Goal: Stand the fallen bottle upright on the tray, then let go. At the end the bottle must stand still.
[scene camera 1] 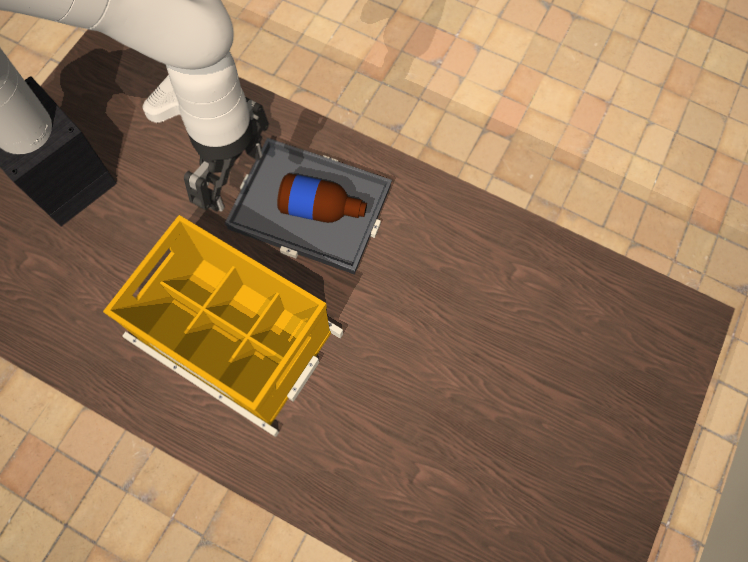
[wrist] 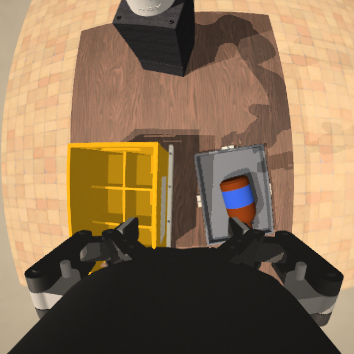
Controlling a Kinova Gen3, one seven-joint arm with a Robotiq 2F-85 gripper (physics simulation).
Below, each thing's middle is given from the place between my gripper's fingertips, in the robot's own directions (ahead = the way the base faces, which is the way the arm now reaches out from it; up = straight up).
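Here is the yellow crate [scene camera 1: 247,332], and my hand sits 30 mm short of it, 220 mm above it and 150 mm to the left of it. As for the grey tray [scene camera 1: 341,244], it is 290 mm below my hand, 130 mm to the left of it and 20 mm ahead of it.
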